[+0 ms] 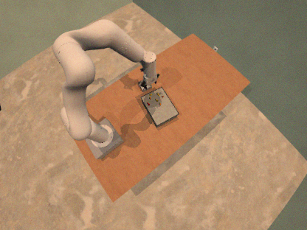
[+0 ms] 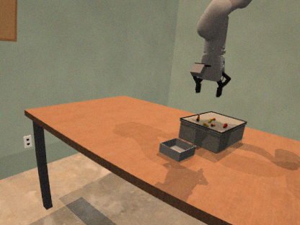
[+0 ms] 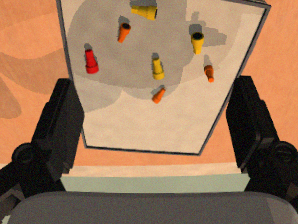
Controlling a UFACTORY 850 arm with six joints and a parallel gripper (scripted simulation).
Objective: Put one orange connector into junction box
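My gripper is now 14 cm to the left of the grey tool case and 17 cm above it. Also, from my hand: red connector (8 cm behind, 8 cm to the right, 14 cm below).
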